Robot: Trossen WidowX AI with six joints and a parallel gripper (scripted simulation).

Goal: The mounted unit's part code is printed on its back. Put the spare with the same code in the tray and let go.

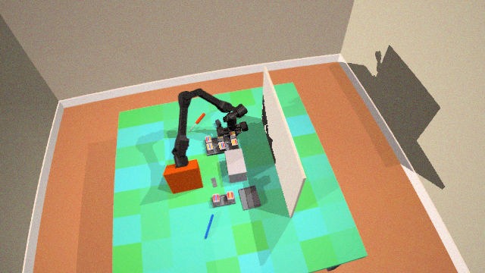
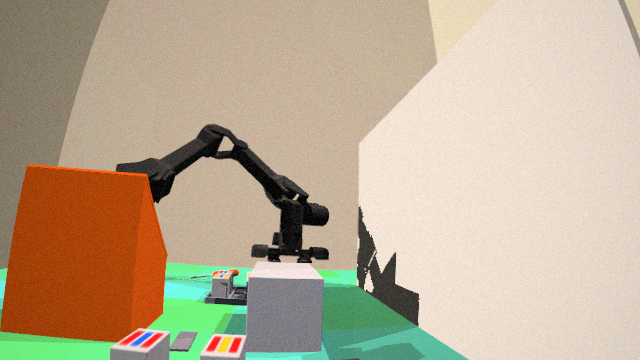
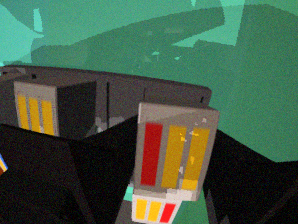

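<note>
Now: gripper tip 42 cm to the left of the grey tray, 4 cm short of it and 2 cm above it. Also, from my gripper tip: grey spare block: 3 cm above; tall panel: 23 cm ahead, 22 cm to the right, 20 cm above; grey mounted unit: 22 cm to the right, 3 cm above, 1 cm behind.
</note>
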